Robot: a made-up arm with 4 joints.
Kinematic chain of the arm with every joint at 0, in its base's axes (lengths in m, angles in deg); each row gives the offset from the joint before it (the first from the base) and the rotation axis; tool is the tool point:
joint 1: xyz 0 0 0.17 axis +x
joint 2: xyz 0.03 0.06 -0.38 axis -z
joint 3: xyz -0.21 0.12 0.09 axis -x
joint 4: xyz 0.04 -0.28 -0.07 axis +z
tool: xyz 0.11 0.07 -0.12
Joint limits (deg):
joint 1: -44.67..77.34
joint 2: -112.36..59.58
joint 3: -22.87..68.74
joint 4: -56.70..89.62
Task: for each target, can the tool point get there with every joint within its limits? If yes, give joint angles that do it. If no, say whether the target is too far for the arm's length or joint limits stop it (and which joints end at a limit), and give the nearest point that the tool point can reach.
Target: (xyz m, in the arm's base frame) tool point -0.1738 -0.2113 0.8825
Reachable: no: joint limits stop it (at a limit: joint 1, joint 4) | nearest point -0.0223 -0.1252 0.2176 | short by 0.687 m
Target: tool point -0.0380 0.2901 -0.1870
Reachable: yes | joints 44.49 4.34 5.77 -0.03
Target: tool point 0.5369 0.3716 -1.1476
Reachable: no: too far | nearest point 0.1544 0.1621 -0.4049 | short by 0.861 m
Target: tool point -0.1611 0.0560 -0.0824
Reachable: yes | joints 22.19 4.96 60.02 62.57
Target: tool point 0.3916 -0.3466 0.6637
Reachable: no: joint limits stop it (at a limit: joint 1, joint 4) | nearest point 0.1429 -0.1919 0.1808 | short by 0.565 m
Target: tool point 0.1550 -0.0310 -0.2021
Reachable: yes | joints 9.79 -51.09 23.35 -23.58
